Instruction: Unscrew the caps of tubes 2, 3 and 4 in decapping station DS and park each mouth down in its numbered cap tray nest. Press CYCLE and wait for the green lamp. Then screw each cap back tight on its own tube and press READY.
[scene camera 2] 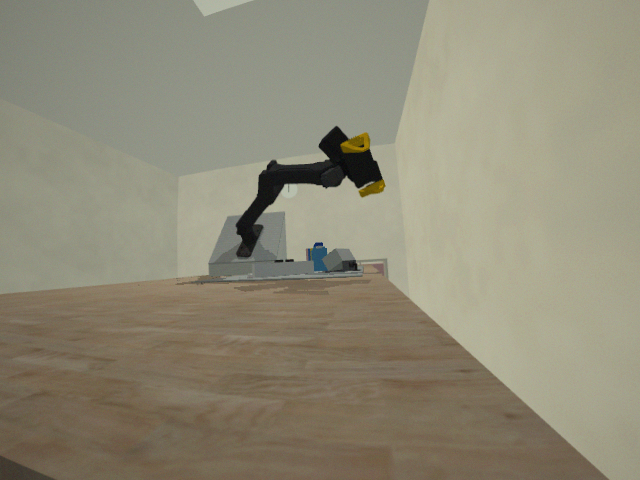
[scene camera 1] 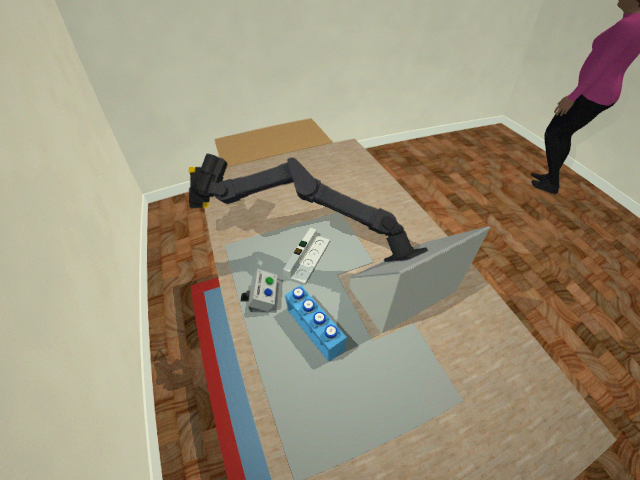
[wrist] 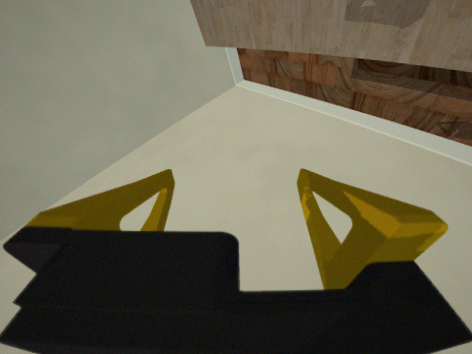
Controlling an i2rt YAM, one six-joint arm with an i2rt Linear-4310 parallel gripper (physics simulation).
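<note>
My gripper is open with nothing between its yellow fingers. It is raised high near the table's far left edge, away from the station, and points at the wall. A blue tube rack stands on the grey mat, with a row of white-topped blue caps seated on its tubes. The white cap tray lies beside it with its round nests empty. A grey control box carries a green button and a blue button. Labels and numbers are too small to read.
A white strip with a dark green lamp and a dark amber lamp runs along the tray. A large grey slanted block stands by the arm's base. A person stands beyond the table.
</note>
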